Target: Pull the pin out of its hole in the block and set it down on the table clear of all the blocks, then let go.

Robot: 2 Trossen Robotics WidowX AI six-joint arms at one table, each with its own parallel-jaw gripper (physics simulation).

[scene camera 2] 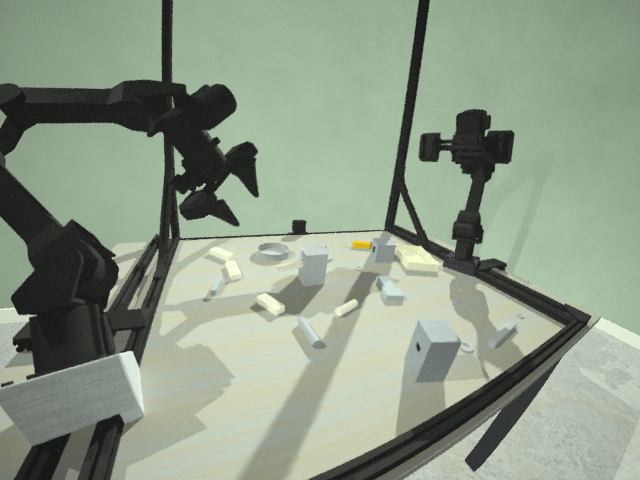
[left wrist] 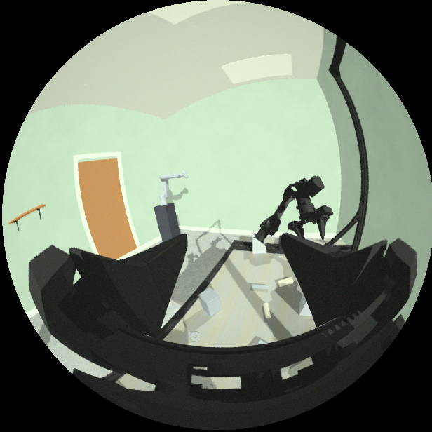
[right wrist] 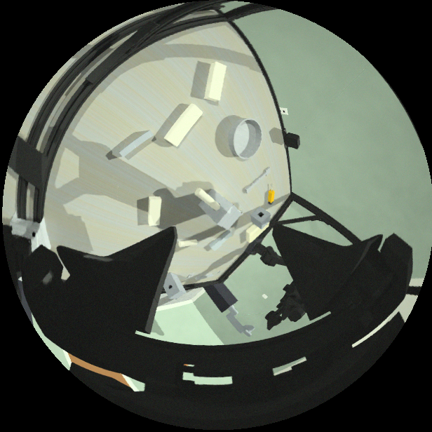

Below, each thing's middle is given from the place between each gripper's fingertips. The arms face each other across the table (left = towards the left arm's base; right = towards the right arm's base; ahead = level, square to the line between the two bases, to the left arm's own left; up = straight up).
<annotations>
Right now my right hand is 53 cm to the right of the cream tray (scene camera 2: 413, 257), 16 cm above it and 7 cm short of it.
My left gripper is now 340 mm above the cream tray, 230 mm to the right of it and 160 mm past it.
</annotations>
